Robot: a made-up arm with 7 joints. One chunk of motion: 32 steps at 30 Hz.
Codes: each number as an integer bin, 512 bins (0 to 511) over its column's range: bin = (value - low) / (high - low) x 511, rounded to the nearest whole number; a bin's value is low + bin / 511 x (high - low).
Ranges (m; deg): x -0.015..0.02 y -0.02..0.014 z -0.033..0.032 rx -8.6..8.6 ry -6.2..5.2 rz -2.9..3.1
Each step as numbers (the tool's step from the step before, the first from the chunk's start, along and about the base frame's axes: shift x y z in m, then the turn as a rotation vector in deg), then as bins.
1 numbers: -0.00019 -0.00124 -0.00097 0.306 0.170 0.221
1 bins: 216 282 252 265 286 266
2 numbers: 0.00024 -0.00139 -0.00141 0.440 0.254 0.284
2 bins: 223 280 248 269 289 271
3 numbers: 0.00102 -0.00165 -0.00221 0.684 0.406 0.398
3 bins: 234 276 242 276 296 281
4 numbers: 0.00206 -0.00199 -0.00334 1.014 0.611 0.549
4 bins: 249 271 233 286 305 294
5 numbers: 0.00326 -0.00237 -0.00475 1.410 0.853 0.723
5 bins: 267 265 222 297 316 309
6 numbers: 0.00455 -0.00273 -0.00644 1.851 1.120 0.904
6 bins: 285 260 209 310 328 324
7 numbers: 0.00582 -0.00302 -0.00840 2.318 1.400 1.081
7 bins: 304 255 193 324 341 339
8 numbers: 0.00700 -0.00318 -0.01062 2.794 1.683 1.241
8 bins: 321 253 176 339 353 353
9 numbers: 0.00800 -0.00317 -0.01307 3.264 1.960 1.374
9 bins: 336 253 157 352 366 364
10 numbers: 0.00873 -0.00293 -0.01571 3.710 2.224 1.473
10 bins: 346 257 136 366 378 372
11 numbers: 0.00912 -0.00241 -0.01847 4.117 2.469 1.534
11 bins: 352 264 114 378 389 378
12 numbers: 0.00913 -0.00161 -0.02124 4.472 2.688 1.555
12 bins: 352 276 92 388 398 379
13 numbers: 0.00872 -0.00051 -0.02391 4.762 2.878 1.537
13 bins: 346 293 71 397 407 378
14 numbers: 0.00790 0.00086 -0.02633 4.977 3.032 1.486
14 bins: 334 314 52 403 414 374
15 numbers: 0.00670 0.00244 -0.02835 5.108 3.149 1.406
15 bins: 317 337 37 407 419 367
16 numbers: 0.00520 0.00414 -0.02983 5.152 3.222 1.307
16 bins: 295 363 25 409 422 358
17 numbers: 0.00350 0.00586 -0.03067 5.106 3.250 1.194
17 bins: 270 389 18 407 424 349
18 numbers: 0.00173 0.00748 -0.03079 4.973 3.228 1.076
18 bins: 244 413 17 403 423 339
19 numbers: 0.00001 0.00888 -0.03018 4.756 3.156 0.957
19 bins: 219 434 22 397 419 328
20 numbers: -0.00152 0.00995 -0.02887 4.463 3.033 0.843
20 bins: 197 450 32 388 414 319
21 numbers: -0.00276 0.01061 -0.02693 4.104 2.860 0.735
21 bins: 179 460 48 377 406 310
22 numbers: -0.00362 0.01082 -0.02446 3.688 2.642 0.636
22 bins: 166 463 67 365 396 301
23 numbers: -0.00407 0.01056 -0.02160 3.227 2.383 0.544
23 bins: 160 459 90 351 385 293
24 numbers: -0.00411 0.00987 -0.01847 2.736 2.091 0.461
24 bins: 159 449 114 337 372 286
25 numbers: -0.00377 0.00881 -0.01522 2.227 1.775 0.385
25 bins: 164 433 140 322 357 280
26 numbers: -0.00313 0.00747 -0.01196 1.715 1.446 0.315
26 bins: 173 413 165 306 343 274
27 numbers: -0.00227 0.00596 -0.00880 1.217 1.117 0.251
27 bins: 186 390 190 292 328 268
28 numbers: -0.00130 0.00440 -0.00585 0.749 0.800 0.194
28 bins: 200 367 213 278 314 264
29 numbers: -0.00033 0.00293 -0.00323 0.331 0.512 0.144
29 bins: 214 345 234 265 301 259
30 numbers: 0.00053 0.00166 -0.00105 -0.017 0.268 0.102
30 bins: 227 326 251 255 290 256
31 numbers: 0.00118 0.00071 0.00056 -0.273 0.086 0.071
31 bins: 236 311 264 247 282 253
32 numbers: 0.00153 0.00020 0.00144 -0.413 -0.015 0.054
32 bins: 241 304 271 243 277 252
